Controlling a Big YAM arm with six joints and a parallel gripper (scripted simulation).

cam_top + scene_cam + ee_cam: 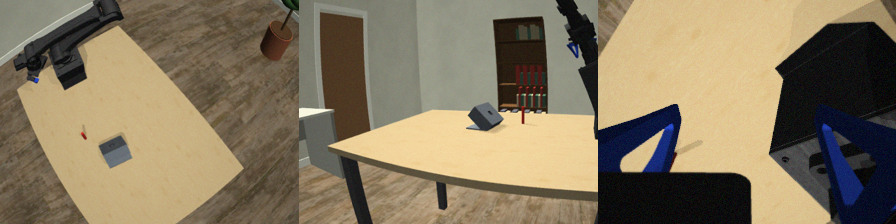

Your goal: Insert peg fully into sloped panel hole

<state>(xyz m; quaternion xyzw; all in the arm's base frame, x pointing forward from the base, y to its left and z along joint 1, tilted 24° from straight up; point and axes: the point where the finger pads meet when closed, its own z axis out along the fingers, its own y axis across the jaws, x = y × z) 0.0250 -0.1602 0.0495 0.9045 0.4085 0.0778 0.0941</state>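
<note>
My gripper is now 300 mm short of the peg, 280 mm above it and 80 mm to the right of it.
</note>
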